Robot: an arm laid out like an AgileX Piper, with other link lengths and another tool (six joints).
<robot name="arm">
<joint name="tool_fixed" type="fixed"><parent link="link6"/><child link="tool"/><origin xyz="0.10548 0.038 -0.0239" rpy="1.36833 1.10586 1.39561"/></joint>
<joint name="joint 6" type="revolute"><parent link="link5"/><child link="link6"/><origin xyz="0.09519 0 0.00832" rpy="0 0 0"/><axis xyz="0.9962 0 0.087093"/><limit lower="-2.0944" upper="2.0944"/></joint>
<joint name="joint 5" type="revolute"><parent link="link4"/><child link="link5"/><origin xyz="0 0 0" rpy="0 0 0"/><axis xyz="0 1 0"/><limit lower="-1.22" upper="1.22"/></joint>
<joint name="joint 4" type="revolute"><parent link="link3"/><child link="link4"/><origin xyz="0.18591 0 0.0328" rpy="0 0 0"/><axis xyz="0.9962 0 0.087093"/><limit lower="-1.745" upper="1.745"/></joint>
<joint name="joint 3" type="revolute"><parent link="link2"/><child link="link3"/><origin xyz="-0.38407 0 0.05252" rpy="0 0 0"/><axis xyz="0 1 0"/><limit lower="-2.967" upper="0"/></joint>
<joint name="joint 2" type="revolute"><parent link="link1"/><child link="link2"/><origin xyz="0 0 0" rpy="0 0 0"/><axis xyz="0 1 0"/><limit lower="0" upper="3.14"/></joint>
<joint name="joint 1" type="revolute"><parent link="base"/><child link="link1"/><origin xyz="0 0 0.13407" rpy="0 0 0"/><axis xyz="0 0 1"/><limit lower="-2.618" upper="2.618"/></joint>
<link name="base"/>
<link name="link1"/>
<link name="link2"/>
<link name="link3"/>
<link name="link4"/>
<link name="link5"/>
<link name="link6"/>
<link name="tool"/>
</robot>
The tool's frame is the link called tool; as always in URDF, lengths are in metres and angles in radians.
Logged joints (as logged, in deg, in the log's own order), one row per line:
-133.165, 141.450, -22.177, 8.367, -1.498, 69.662
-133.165, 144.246, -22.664, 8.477, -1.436, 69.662
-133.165, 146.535, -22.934, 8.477, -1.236, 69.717
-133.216, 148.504, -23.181, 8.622, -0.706, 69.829
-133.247, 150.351, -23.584, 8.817, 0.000, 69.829
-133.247, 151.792, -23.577, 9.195, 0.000, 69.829
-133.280, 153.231, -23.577, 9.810, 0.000, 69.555
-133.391, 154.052, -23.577, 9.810, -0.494, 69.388
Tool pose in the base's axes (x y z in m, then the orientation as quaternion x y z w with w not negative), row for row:
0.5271, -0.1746, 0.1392, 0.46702, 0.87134, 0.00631, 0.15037
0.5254, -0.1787, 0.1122, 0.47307, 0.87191, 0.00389, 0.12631
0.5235, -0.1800, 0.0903, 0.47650, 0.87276, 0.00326, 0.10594
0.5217, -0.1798, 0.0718, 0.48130, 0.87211, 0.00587, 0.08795
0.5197, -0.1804, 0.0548, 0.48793, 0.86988, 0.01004, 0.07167
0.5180, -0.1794, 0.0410, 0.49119, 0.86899, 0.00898, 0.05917
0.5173, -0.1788, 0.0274, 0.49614, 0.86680, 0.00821, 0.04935
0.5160, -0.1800, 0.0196, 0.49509, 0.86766, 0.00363, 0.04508
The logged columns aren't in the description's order. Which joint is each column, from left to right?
Columns, left to right: joint 3, joint 2, joint 1, joint 6, joint 4, joint 5.
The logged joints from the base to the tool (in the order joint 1, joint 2, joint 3, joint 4, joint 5, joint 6), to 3 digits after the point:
-22.177, 141.450, -133.165, -1.498, 69.662, 8.367
-22.664, 144.246, -133.165, -1.436, 69.662, 8.477
-22.934, 146.535, -133.165, -1.236, 69.717, 8.477
-23.181, 148.504, -133.216, -0.706, 69.829, 8.622
-23.584, 150.351, -133.247, 0.000, 69.829, 8.817
-23.577, 151.792, -133.247, 0.000, 69.829, 9.195
-23.577, 153.231, -133.280, 0.000, 69.555, 9.810
-23.577, 154.052, -133.391, -0.494, 69.388, 9.810

